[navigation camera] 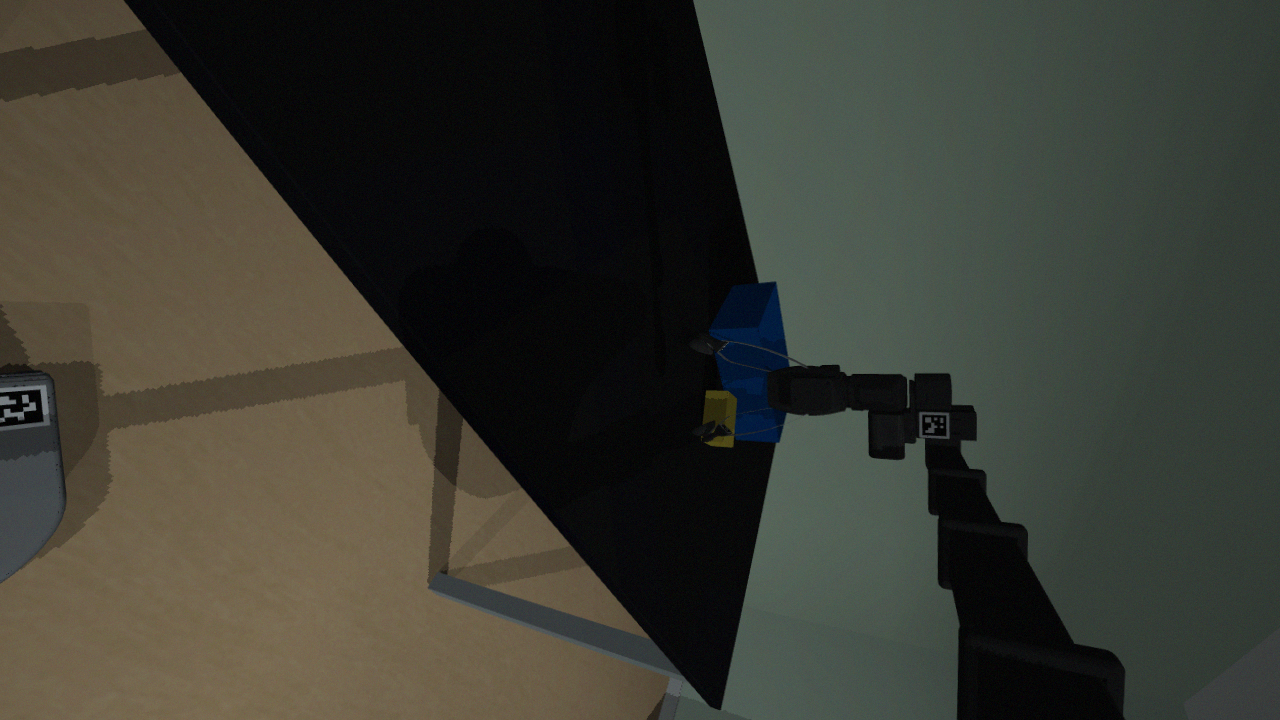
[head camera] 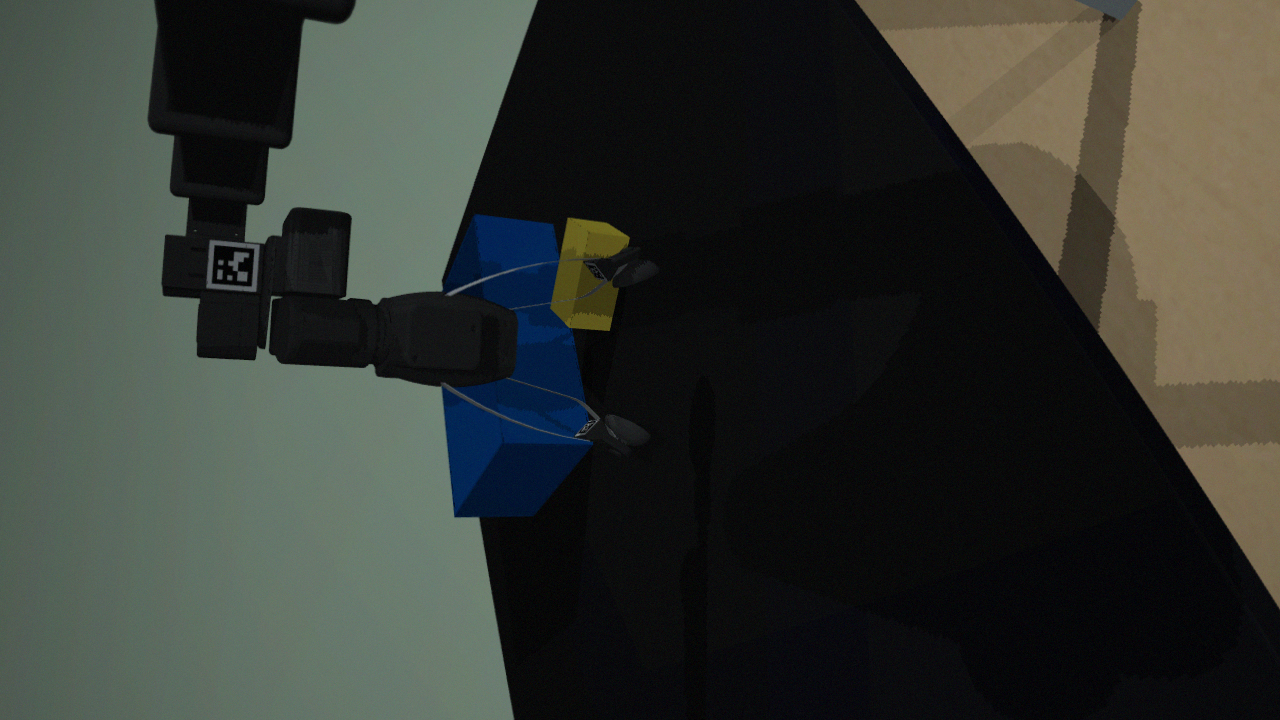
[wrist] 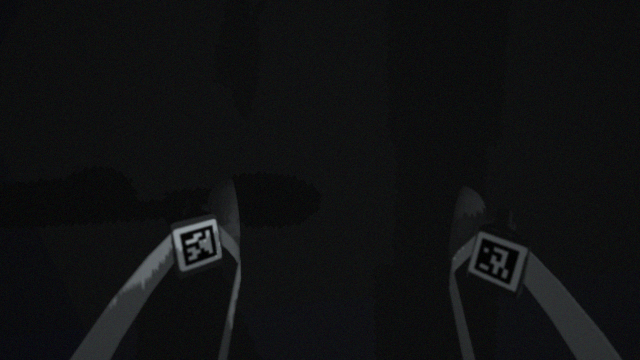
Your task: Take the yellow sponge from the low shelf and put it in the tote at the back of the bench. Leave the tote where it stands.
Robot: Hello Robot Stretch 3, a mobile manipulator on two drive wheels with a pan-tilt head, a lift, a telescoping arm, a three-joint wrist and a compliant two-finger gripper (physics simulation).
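Places are measured from the robot's base along level axes (x ahead, y left, z up), in metres.
Where they show: gripper, fingertip midpoint: point(navigation camera: 692, 387) point(head camera: 649, 353).
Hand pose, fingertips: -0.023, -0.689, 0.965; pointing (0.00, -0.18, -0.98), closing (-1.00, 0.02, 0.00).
Observation:
Things, the pixels of their centre, and the offset from my fingertips, as dx, dy, dz. Level surfaces: height alone.
- yellow sponge, body centre: point(head camera: 588, 274) point(navigation camera: 719, 419) -0.087, -0.200, -0.028
- blue tote, body centre: point(head camera: 504, 368) point(navigation camera: 755, 362) +0.013, -0.381, -0.001
- black bench, its level: dz -0.050
- tan floor, its level: dz -0.964
The yellow sponge point(head camera: 590, 315) point(navigation camera: 718, 404) is against the bench-front side of the blue tote point(head camera: 528, 479) point(navigation camera: 748, 306), near one end, outside its opening. Whether it rests on the bench or leans on the tote cannot be told. The tote stands at the back of the black bench point(head camera: 805, 223) point(navigation camera: 537, 179). My gripper point(head camera: 631, 349) point(navigation camera: 707, 388) point(wrist: 342, 207) is open, with nothing between its fingers. It reaches across above the tote, fingertips past the tote's bench-front side. One finger overlaps the sponge in the head and navigation views; contact is unclear. The sponge does not show in the wrist view.
My arm point(head camera: 223, 71) point(navigation camera: 1024, 582) extends along the pale green wall point(head camera: 89, 537) point(navigation camera: 1029, 179). A grey bar point(navigation camera: 554, 617) lies below the bench's edge by the tan floor point(head camera: 1199, 223) point(navigation camera: 223, 537). A grey rounded body with a marker point(navigation camera: 26, 483) shows at the navigation view's left edge.

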